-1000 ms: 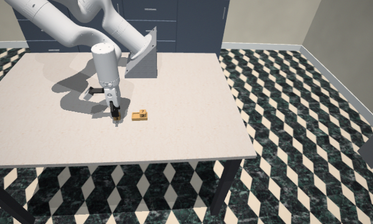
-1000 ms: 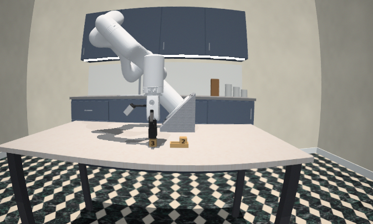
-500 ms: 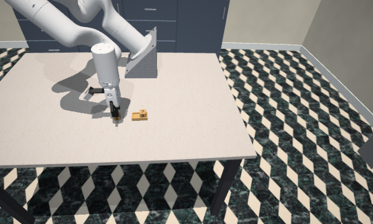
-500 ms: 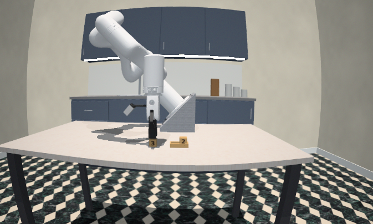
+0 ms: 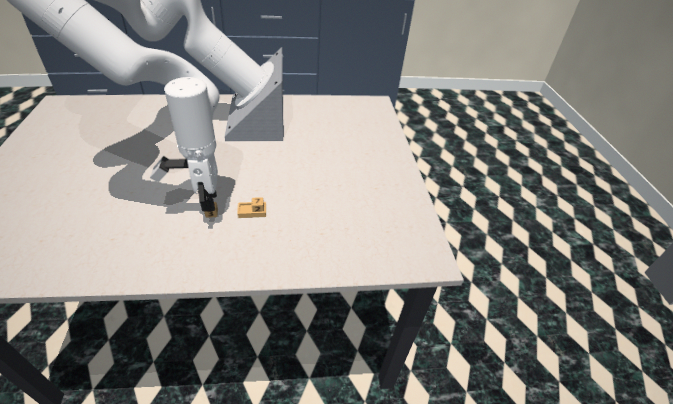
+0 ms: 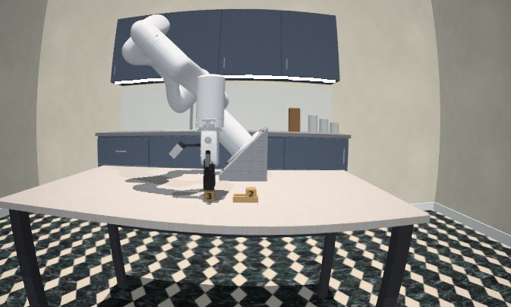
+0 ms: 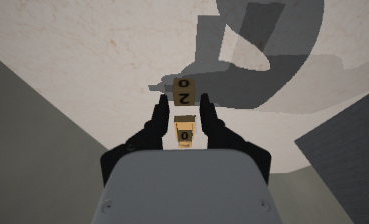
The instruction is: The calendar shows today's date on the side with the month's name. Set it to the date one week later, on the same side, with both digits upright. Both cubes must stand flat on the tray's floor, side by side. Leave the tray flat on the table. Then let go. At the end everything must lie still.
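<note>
Right now the wooden tray is 1 cm ahead of my hand, 11 cm to the left of it and 5 cm below it.
</note>
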